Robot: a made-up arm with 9 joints.
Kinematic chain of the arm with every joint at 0, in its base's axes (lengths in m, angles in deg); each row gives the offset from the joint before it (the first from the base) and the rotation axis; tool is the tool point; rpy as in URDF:
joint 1: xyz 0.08 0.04 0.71 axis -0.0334 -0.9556 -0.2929
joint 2: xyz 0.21 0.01 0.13 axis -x
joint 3: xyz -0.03 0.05 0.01 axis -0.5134 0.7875 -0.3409
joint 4: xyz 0.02 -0.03 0 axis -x
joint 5: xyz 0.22 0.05 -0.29 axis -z
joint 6: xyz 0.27 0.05 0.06 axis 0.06 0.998 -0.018
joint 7: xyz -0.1 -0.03 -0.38 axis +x
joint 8: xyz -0.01 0 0.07 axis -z
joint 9: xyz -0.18 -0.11 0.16 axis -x
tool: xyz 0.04 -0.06 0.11 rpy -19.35 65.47 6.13
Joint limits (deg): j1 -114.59..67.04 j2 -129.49..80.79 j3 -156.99..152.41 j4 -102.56..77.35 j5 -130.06..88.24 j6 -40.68..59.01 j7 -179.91..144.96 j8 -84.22..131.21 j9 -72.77..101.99
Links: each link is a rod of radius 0.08 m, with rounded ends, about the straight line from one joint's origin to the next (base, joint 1, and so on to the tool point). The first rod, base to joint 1, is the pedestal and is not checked.
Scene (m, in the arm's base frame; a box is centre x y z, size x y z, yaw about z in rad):
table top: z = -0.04
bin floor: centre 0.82 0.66 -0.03 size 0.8 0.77 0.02 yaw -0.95
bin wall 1: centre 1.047 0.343 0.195 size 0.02 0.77 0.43 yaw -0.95
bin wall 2: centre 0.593 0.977 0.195 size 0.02 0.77 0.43 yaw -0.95
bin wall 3: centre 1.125 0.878 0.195 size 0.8 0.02 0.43 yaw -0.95
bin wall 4: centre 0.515 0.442 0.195 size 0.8 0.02 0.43 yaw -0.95
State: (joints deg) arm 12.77 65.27 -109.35 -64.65 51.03 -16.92 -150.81 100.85 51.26
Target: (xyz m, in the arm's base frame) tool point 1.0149 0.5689 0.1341
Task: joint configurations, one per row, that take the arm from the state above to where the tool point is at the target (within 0.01 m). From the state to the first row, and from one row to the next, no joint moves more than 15 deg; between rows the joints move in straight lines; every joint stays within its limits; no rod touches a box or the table.
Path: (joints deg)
1: 20.03 58.57 -109.08 -53.22 51.18 -21.23 -152.45 99.24 59.66
2: 27.30 51.87 -108.80 -41.80 51.34 -25.53 -154.09 97.64 68.07
3: 34.56 45.17 -108.53 -30.37 51.49 -29.84 -155.72 96.03 76.47
4: 41.97 43.44 -108.89 -18.44 46.53 -22.36 -163.79 92.54 76.36
5: 49.38 41.72 -109.24 -6.50 41.57 -14.88 -171.85 89.06 76.25
6: 56.79 39.99 -109.59 5.44 36.61 -7.40 -179.91 85.57 76.14
7: 46.21 50.19 -103.23 -7.35 41.60 -14.03 -173.54 90.04 69.35
8: 35.63 60.39 -96.86 -20.15 46.58 -20.66 -167.16 94.51 62.56
9: 25.05 70.59 -90.49 -32.95 51.56 -27.28 -160.79 98.98 55.78
10: 14.47 80.79 -84.13 -45.75 56.54 -33.91 -154.42 103.45 48.99

